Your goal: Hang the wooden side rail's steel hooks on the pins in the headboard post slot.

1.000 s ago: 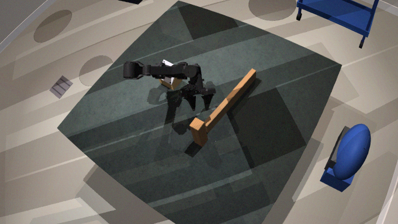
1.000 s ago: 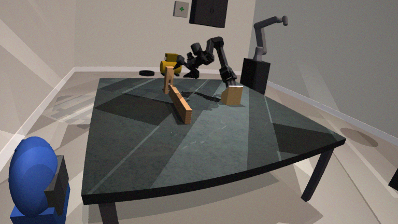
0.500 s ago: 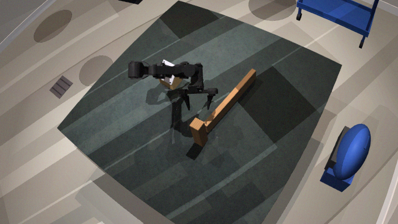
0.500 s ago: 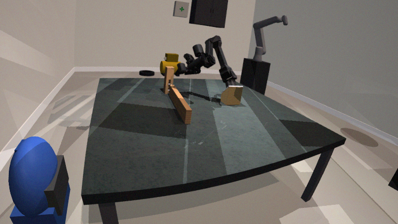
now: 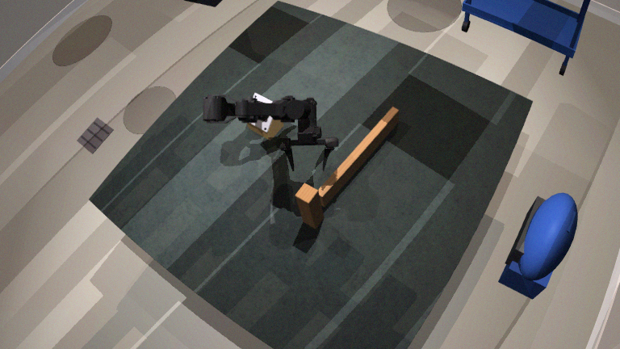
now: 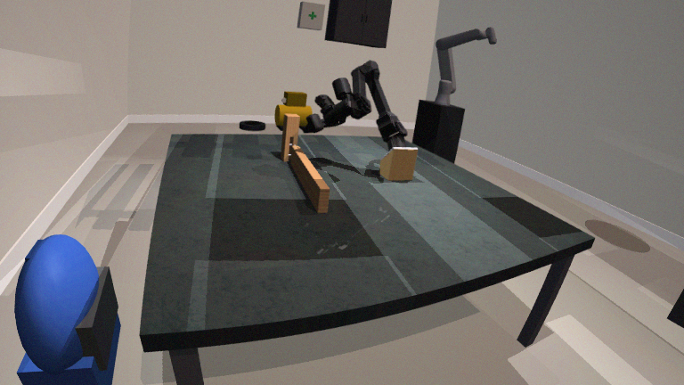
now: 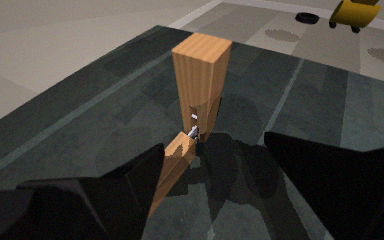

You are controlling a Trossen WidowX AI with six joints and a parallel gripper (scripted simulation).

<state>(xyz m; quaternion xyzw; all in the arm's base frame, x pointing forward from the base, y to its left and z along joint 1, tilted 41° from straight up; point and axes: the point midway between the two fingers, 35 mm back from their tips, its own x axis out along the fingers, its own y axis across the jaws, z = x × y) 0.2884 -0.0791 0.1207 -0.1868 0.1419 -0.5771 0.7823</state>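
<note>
The headboard post lies 8 cm to the right of my gripper tip, 6 cm below it and 5 cm ahead of it.
</note>
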